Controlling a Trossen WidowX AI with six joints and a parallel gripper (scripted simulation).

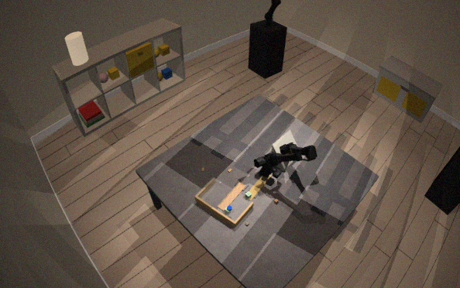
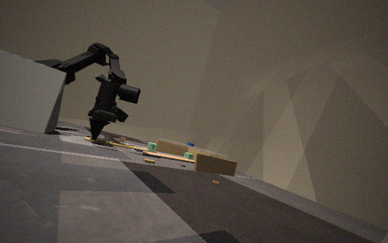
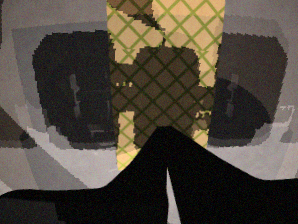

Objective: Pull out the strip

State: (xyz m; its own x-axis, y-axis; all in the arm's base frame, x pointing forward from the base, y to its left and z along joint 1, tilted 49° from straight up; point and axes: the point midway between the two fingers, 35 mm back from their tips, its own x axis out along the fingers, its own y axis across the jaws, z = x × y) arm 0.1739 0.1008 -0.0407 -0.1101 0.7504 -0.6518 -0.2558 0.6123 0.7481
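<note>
Right now my gripper tip is 100 mm short of the yellow cross-hatched strip and 30 mm to the right of it. Also, from my gripper tip: blue piece: 390 mm ahead, 70 mm to the left, 70 mm above.
</note>
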